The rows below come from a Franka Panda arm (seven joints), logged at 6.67 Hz.
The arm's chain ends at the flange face. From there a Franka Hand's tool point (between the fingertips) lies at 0.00 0.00 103.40 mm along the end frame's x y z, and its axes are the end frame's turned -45 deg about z.
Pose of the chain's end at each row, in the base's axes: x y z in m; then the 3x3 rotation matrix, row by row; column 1 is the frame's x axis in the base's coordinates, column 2 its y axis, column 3 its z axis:
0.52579, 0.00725, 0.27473; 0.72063, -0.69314, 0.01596; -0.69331, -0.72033, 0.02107; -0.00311, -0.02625, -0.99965
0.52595, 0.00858, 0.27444; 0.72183, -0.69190, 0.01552; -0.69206, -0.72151, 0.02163; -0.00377, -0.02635, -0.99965
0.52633, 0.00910, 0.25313; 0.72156, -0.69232, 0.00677; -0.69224, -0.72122, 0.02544; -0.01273, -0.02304, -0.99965
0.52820, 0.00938, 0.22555; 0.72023, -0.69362, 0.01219; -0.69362, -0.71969, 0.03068; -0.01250, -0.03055, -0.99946
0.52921, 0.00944, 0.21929; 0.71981, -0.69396, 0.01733; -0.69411, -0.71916, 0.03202; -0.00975, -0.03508, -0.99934
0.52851, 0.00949, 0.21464; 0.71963, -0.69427, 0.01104; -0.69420, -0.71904, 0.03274; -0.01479, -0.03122, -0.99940
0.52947, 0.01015, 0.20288; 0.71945, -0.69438, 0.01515; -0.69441, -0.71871, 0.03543; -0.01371, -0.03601, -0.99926
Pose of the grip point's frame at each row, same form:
0.52744, 0.00943, 0.17137; 0.99969, 0.01944, 0.01596; 0.01911, -0.99959, 0.02107; 0.01636, -0.02076, -0.99965
0.52755, 0.01082, 0.17108; 0.99966, 0.02116, 0.01552; 0.02082, -0.99954, 0.02163; 0.01597, -0.02130, -0.99965
0.52703, 0.01173, 0.14977; 0.99976, 0.02068, 0.00677; 0.02049, -0.99947, 0.02544; 0.00729, -0.02529, -0.99965
0.52946, 0.01255, 0.12221; 0.99974, 0.01882, 0.01219; 0.01843, -0.99936, 0.03068; 0.01276, -0.03044, -0.99946
0.53100, 0.01275, 0.11596; 0.99969, 0.01828, 0.01733; 0.01771, -0.99933, 0.03202; 0.01791, -0.03170, -0.99934
0.52965, 0.01288, 0.11130; 0.99978, 0.01793, 0.01104; 0.01756, -0.99931, 0.03274; 0.01162, -0.03253, -0.99940
0.53104, 0.01381, 0.09956; 0.99973, 0.01773, 0.01515; 0.01718, -0.99923, 0.03543; 0.01577, -0.03516, -0.99926

